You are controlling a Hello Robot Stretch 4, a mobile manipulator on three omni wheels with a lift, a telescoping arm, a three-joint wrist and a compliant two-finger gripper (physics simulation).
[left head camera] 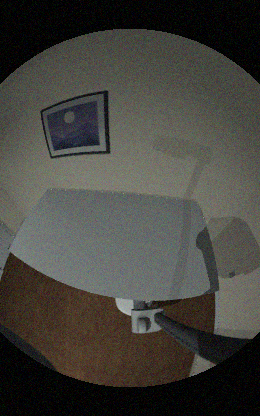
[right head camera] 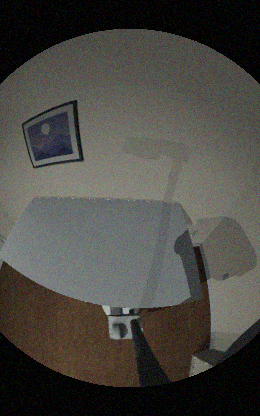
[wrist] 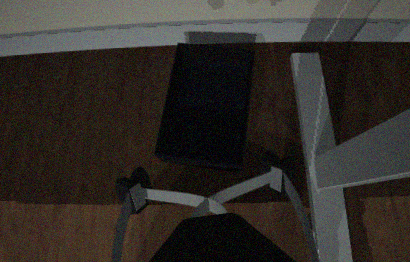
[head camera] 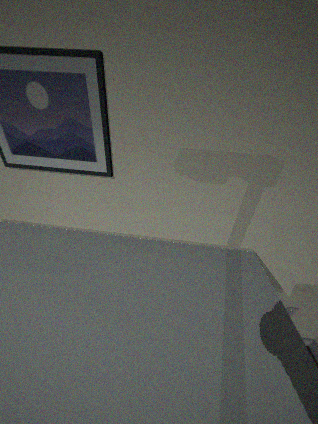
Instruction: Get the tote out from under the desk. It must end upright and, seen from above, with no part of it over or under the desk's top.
Labels:
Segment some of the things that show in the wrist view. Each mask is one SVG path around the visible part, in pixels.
My gripper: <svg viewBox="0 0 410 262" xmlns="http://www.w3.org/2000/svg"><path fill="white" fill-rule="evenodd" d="M294 158L283 157L279 159L274 152L267 150L262 157L260 176L226 188L208 198L189 193L154 190L145 169L141 166L137 167L132 172L130 179L123 177L116 181L116 193L123 206L117 221L111 262L121 262L123 241L130 215L139 214L148 206L151 200L184 204L196 208L191 218L187 218L177 225L149 262L296 262L244 218L235 213L228 213L223 205L221 205L230 199L264 185L279 196L288 194L300 219L310 250L312 262L320 262L308 216L297 191L291 183L296 176Z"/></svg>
A tote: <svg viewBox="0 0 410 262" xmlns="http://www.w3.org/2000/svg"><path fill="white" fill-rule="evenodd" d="M178 43L154 155L162 162L239 173L244 163L254 50Z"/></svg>

